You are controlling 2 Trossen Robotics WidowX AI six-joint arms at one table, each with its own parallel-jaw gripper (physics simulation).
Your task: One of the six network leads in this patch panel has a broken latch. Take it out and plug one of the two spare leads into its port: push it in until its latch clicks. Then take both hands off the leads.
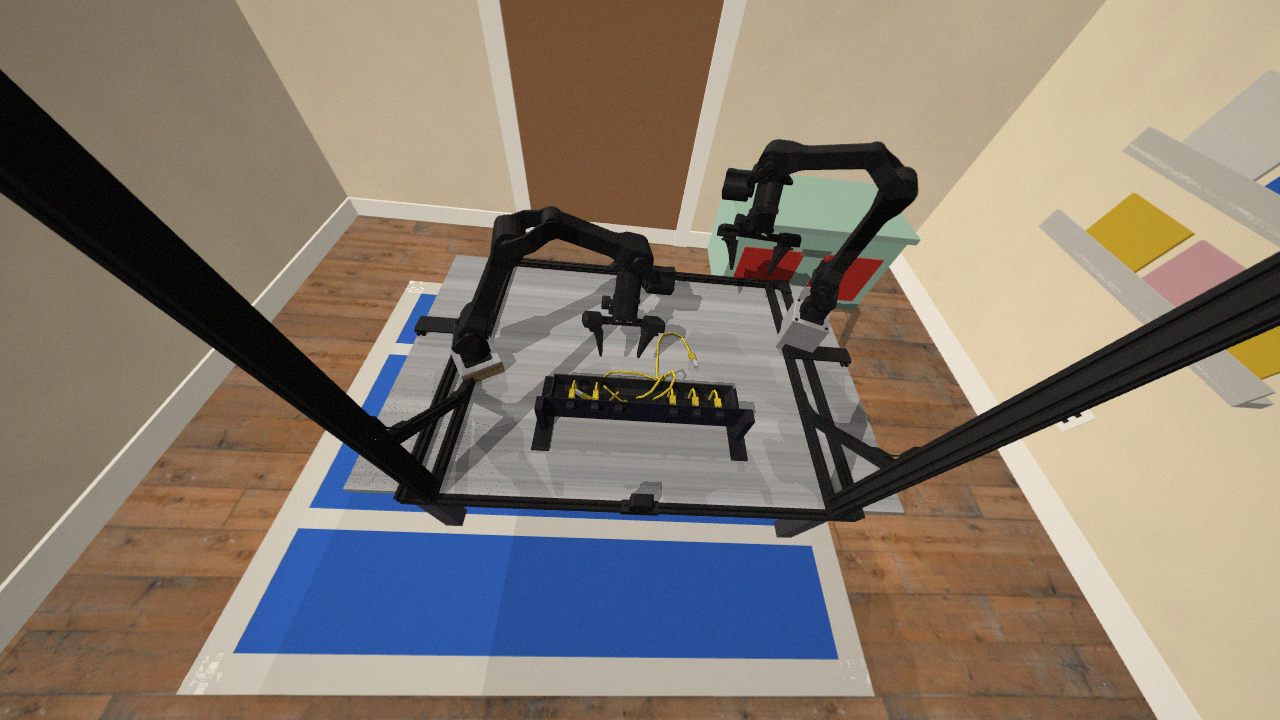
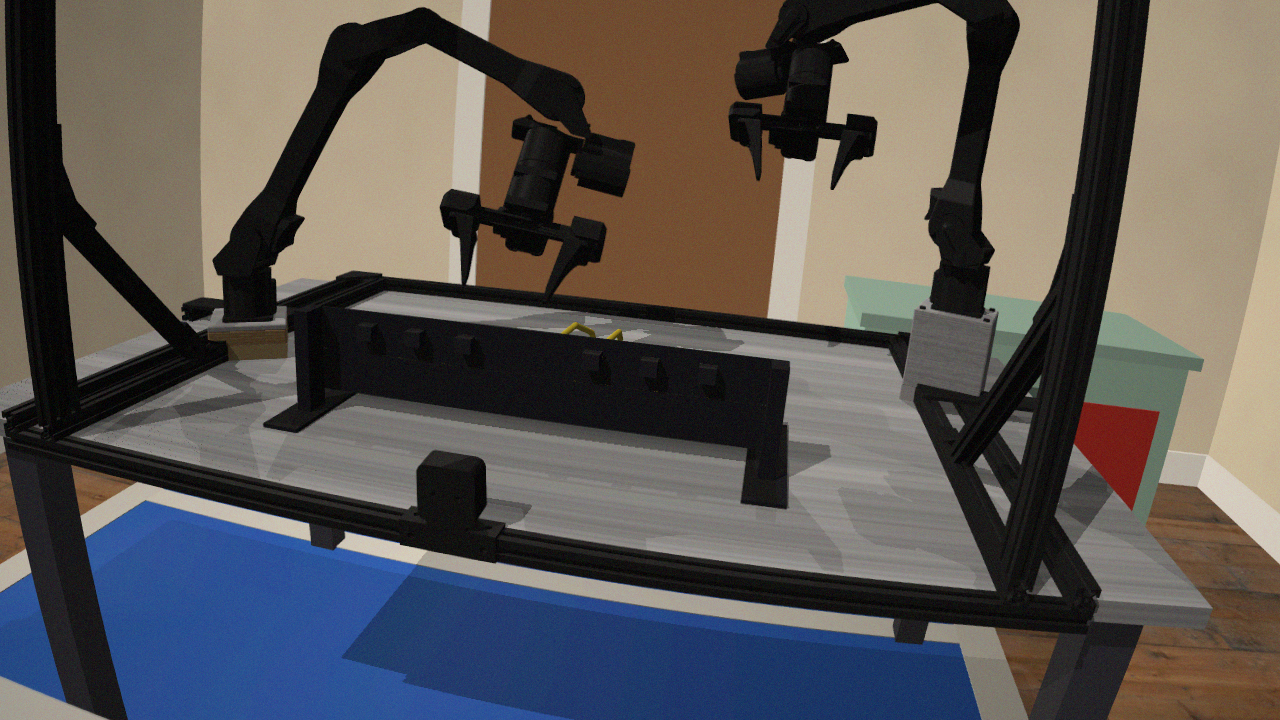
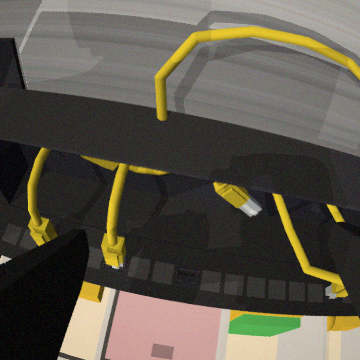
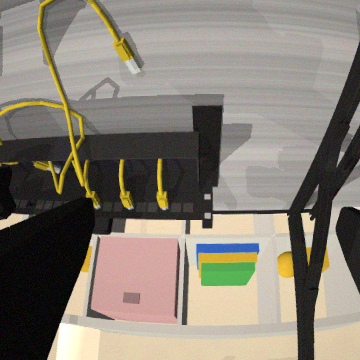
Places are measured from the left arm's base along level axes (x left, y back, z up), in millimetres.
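Pixels of known places: left gripper, between the fingertips: (image 1: 619,356) (image 2: 503,293) (image 3: 213,240); right gripper, between the fingertips: (image 1: 749,272) (image 2: 794,183) (image 4: 222,216); left arm's base, origin of its link: (image 1: 475,354) (image 2: 248,315); right arm's base, origin of its link: (image 1: 812,314) (image 2: 958,309).
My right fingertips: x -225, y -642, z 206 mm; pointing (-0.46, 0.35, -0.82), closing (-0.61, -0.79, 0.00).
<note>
For each thing: its top centre in the pictures, then the offset to it from my right fingertips. "spot": a spot on its surface instead.
- empty port, centre of its top: (image 3: 183,289) (image 2: 465,336) dy +416, dx -100, dz -153 mm
- loose plug, a spot on its surface: (image 3: 240,197) spot: dy +370, dx -76, dz -214 mm
- yellow piece, a spot on its surface: (image 3: 102,161) spot: dy +448, dx -13, dz -214 mm
- black frame, a spot on its surface: (image 2: 716,581) (image 1: 733,515) spot: dy +297, dx -407, dz -257 mm
- small black block, a spot on its surface: (image 2: 452,488) (image 1: 644,508) spot: dy +468, dx -302, dz -212 mm
The dark patch panel (image 1: 644,414) (image 2: 537,385) (image 3: 75,112) (image 4: 150,145) stands on the table. Five yellow leads are in ports: two at the left, three at the right. An empty port (image 3: 186,275) lies between them. A loose plug (image 3: 240,197) with a clear tip lies in the panel's trough; another yellow piece (image 3: 102,161) shows partly behind the bar. A loose plug (image 1: 691,360) (image 4: 124,51) lies behind the panel. No broken latch can be made out. My left gripper (image 1: 620,355) (image 2: 506,291) is open above and behind the panel. My right gripper (image 1: 751,270) (image 2: 796,183) is open, higher and farther back.
Loops of yellow cable (image 1: 657,358) (image 4: 40,103) rise over the panel's rear bar. A black frame (image 1: 733,511) (image 2: 716,573) runs around the table, with a small black block (image 1: 640,503) (image 2: 452,488) at its front. A green cabinet (image 1: 832,210) (image 2: 1136,349) stands behind the right arm.
</note>
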